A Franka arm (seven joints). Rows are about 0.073 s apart.
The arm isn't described. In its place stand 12 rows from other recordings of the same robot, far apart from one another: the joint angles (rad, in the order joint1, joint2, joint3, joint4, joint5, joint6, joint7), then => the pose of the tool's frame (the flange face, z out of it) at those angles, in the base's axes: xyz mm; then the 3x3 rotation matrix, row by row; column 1 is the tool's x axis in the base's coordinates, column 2 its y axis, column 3 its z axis.
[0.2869 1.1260 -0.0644 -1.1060 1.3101 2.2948 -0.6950] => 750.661 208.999 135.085; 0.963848 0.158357 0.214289; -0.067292 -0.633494 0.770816; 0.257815 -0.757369 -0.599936
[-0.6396 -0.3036 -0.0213 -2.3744 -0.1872 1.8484 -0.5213] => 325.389 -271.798 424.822; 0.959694 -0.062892 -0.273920; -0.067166 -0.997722 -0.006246; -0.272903 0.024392 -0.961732
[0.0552 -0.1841 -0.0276 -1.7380 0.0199 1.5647 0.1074] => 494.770 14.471 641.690; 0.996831 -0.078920 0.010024; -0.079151 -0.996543 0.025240; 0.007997 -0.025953 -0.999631
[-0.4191 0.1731 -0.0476 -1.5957 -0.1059 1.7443 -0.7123] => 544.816 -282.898 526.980; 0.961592 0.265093 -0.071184; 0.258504 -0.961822 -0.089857; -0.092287 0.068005 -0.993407
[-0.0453 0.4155 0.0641 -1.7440 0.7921 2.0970 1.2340] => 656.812 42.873 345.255; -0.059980 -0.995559 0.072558; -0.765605 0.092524 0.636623; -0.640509 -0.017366 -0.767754
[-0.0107 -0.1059 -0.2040 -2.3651 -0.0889 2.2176 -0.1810] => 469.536 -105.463 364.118; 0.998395 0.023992 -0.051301; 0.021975 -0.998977 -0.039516; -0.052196 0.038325 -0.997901
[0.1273 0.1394 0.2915 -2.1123 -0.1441 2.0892 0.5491] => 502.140 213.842 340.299; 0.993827 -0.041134 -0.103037; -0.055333 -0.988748 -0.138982; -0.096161 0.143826 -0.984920
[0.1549 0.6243 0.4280 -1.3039 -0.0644 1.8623 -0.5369] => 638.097 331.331 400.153; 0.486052 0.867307 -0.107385; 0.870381 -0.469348 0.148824; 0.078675 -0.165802 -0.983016
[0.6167 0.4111 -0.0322 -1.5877 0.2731 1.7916 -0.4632] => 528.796 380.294 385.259; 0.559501 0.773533 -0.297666; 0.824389 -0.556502 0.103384; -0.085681 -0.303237 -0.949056
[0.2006 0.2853 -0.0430 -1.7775 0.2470 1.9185 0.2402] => 607.549 115.789 387.611; 0.967074 -0.195406 -0.163049; -0.162607 -0.967275 0.194777; -0.195774 -0.161850 -0.967201
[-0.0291 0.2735 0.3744 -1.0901 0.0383 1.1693 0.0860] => 560.414 164.400 662.322; 0.945078 0.251287 -0.209003; 0.270335 -0.960381 0.067734; -0.183702 -0.120515 -0.975566
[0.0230 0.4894 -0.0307 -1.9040 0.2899 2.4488 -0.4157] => 636.889 -3.687 245.994; 0.977246 0.198106 0.075786; 0.183312 -0.968576 0.168099; 0.106706 -0.150382 -0.982853
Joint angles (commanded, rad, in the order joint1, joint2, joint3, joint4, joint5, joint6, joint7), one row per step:
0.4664, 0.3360, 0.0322, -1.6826, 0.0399, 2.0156, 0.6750
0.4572, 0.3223, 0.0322, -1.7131, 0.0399, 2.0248, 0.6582
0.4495, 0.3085, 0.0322, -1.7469, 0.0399, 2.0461, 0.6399
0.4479, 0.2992, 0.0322, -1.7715, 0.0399, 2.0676, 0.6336
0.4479, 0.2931, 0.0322, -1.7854, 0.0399, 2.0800, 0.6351
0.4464, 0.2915, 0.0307, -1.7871, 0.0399, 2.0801, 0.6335
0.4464, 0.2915, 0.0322, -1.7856, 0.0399, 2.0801, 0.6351
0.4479, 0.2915, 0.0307, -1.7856, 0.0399, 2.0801, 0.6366
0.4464, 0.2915, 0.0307, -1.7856, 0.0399, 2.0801, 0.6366
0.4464, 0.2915, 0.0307, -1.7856, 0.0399, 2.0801, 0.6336
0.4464, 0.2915, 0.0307, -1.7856, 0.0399, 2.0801, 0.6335
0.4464, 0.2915, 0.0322, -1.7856, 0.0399, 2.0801, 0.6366
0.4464, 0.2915, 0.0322, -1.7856, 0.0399, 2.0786, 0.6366
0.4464, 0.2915, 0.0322, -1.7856, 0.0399, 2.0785, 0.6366
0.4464, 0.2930, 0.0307, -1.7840, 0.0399, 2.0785, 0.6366
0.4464, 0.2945, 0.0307, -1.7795, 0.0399, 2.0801, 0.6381
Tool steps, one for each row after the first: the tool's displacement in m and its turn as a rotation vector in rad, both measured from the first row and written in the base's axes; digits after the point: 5 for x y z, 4 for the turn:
-0.00264, -0.00805, -0.00460, -0.0036, 0.0058, 0.0075
-0.00540, -0.01502, -0.00965, -0.0033, 0.0036, 0.0174
-0.00809, -0.01757, -0.01328, -0.0009, -0.0024, 0.0214
-0.00994, -0.01853, -0.01477, 0.0007, -0.0067, 0.0195
-0.00950, -0.02037, -0.01454, 0.0003, -0.0069, 0.0181
-0.00962, -0.01943, -0.01384, 0.0013, -0.0080, 0.0180
-0.00965, -0.01937, -0.01384, 0.0009, -0.0081, 0.0165
-0.00921, -0.02022, -0.01384, 0.0009, -0.0081, 0.0150
-0.00921, -0.02022, -0.01384, 0.0010, -0.0083, 0.0180
-0.00921, -0.02022, -0.01384, 0.0010, -0.0083, 0.0181
-0.00962, -0.01943, -0.01384, 0.0013, -0.0080, 0.0165
-0.00976, -0.01950, -0.01397, 0.0007, -0.0066, 0.0165
-0.00977, -0.01950, -0.01398, 0.0006, -0.0065, 0.0165
-0.00897, -0.02009, -0.01419, 0.0003, -0.0068, 0.0151
-0.00784, -0.01955, -0.01291, 0.0024, -0.0108, 0.0135

